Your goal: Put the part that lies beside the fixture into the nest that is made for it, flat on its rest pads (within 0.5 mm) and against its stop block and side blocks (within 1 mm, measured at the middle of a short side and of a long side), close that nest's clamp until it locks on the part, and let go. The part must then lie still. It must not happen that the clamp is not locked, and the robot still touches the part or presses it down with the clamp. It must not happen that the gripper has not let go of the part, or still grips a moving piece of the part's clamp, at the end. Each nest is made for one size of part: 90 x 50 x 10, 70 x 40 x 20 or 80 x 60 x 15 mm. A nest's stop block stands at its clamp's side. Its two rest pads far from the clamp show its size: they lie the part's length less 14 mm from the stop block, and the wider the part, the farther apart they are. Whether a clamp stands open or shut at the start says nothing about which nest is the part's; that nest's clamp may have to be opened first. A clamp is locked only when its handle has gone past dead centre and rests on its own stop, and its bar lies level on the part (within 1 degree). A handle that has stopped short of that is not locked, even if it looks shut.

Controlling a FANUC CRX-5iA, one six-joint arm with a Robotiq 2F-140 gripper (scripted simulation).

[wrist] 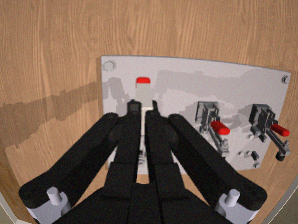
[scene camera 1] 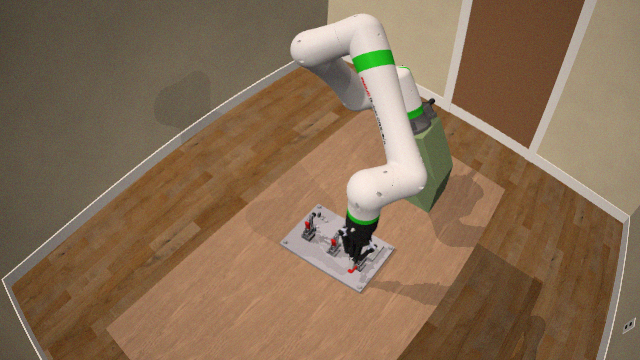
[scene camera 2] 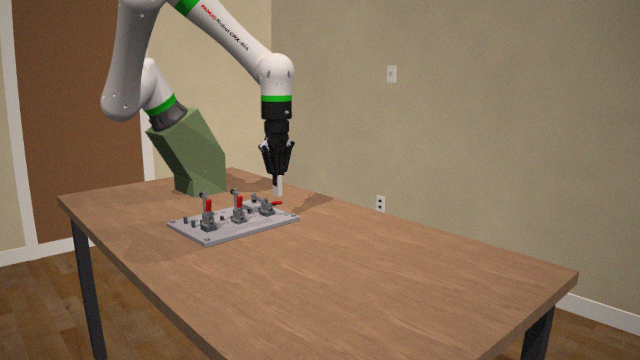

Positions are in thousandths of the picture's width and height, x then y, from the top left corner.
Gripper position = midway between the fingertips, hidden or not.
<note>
I see my gripper (scene camera 2: 434, 543) and a grey fixture plate (scene camera 1: 491, 701).
My gripper is seen too in the wrist view (wrist: 482, 422). The grey fixture plate also shows in the wrist view (wrist: 596, 377).
</note>
